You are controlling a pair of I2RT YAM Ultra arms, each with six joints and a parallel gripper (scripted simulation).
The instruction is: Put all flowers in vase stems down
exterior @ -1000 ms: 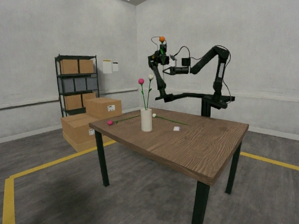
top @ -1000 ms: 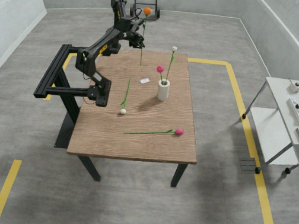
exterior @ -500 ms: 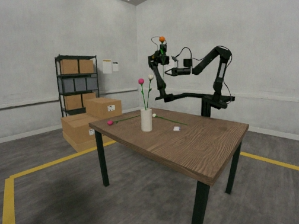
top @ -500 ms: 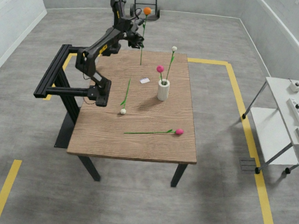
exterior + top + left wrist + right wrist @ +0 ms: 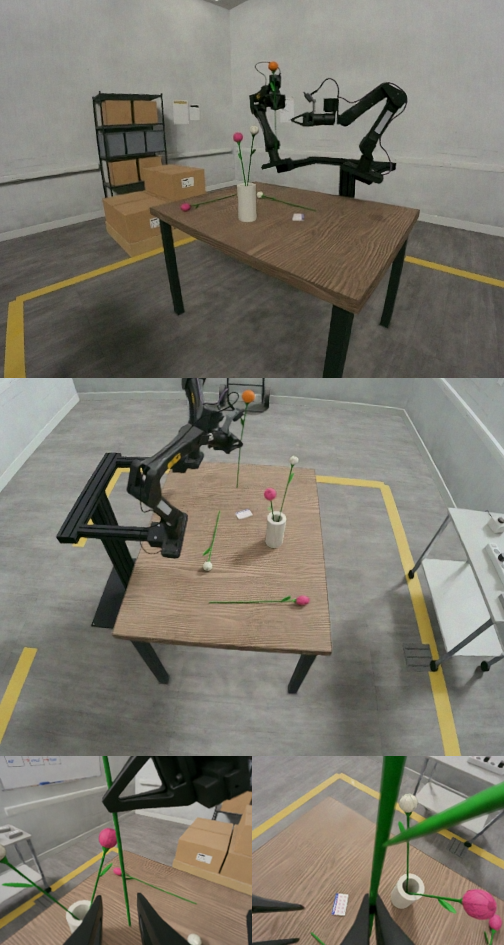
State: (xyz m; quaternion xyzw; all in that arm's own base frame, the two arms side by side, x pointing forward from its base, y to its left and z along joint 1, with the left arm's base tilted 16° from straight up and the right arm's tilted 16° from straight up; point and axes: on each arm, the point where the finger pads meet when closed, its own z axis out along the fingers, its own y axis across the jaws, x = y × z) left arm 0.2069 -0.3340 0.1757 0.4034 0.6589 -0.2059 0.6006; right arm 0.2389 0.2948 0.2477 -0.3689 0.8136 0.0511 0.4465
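Observation:
Now: left hand 210 mm below the orange flower, 70 mm short of it and 60 mm to the left of it. From my left hand the other things lie so: small white card 450 mm below, 80 mm to the left, 60 mm ahead.

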